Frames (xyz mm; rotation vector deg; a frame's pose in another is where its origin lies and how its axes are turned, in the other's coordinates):
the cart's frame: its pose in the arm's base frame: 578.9 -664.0 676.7 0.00 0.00 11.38
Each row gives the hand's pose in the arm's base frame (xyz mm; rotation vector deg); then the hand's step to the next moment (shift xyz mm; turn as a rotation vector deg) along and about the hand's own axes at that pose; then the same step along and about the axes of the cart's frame.
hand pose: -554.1 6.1 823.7 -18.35 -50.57 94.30
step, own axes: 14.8 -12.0 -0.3 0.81 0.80 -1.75
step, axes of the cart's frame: 7.4 13.0 11.8 0.57 1.29 -1.54
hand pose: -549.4 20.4 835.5 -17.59 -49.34 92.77
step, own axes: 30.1 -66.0 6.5 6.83 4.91 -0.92
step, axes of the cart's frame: 41.5 18.5 56.9 -3.34 7.46 -2.18
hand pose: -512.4 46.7 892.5 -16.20 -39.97 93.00
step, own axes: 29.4 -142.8 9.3 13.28 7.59 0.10
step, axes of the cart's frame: 109.0 8.9 96.8 -6.05 13.96 -1.62
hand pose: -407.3 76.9 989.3 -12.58 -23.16 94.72
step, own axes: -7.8 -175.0 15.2 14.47 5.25 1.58
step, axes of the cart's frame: 153.9 -26.4 80.8 -4.40 14.82 0.75
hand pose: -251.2 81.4 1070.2 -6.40 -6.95 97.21
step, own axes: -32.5 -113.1 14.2 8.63 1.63 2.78
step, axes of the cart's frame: 107.3 -40.0 30.6 -1.41 8.76 2.48
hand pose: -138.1 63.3 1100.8 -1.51 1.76 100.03
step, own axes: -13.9 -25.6 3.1 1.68 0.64 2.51
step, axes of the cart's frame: 25.3 -14.4 3.4 -0.58 1.78 2.45
